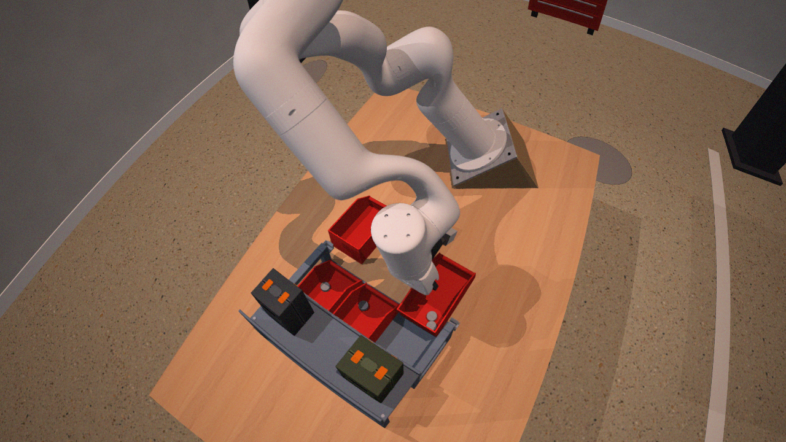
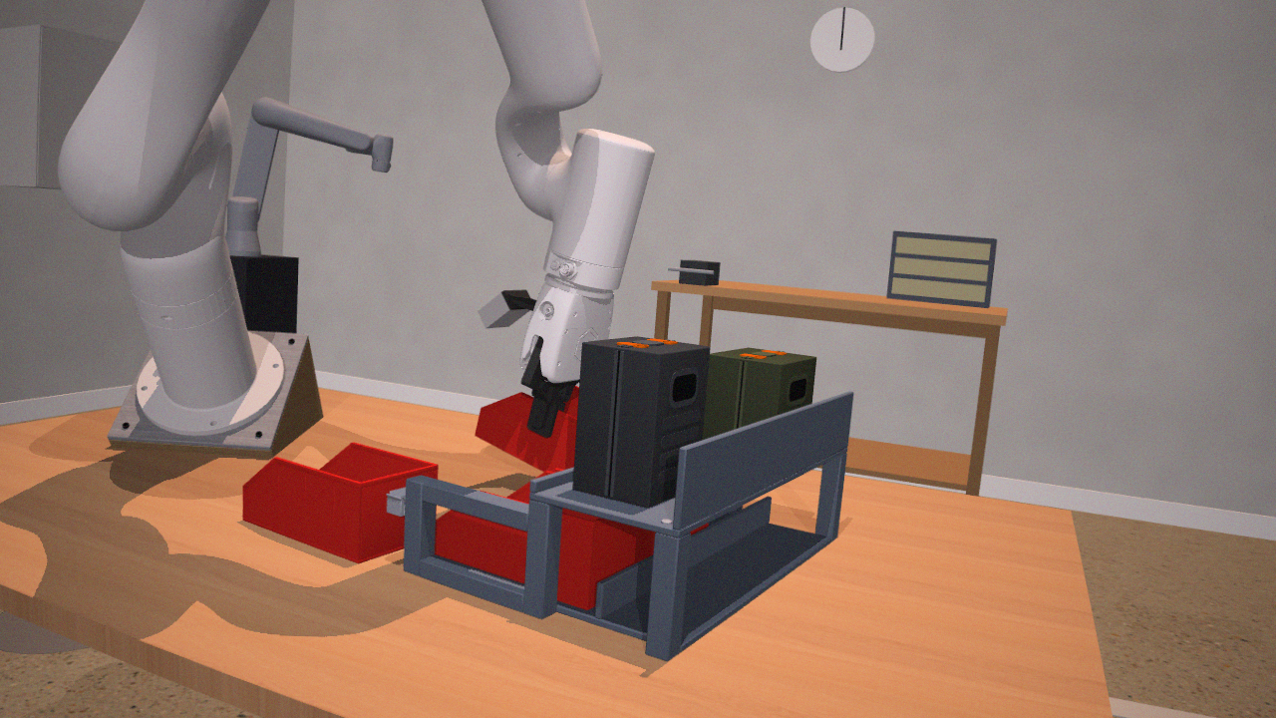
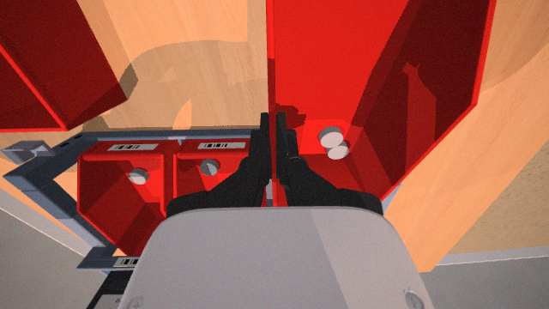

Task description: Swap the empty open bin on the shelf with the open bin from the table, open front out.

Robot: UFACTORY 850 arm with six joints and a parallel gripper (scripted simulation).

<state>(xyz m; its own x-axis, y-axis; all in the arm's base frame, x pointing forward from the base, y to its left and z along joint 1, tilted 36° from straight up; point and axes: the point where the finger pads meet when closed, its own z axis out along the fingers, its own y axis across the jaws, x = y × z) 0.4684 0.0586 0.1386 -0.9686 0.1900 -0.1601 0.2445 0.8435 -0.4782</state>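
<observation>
Right now my hand is 90 mm above the shelf front lip, 70 mm to the left of it and 20 mm short of it. The rest, counted from my hand: grey back panel 280 mm ahead, 140 mm to the right, 30 mm above; black case 240 mm to the right, 180 mm ahead, 60 mm above; green case 240 mm ahead, 50 mm above, 10 mm to the right.
</observation>
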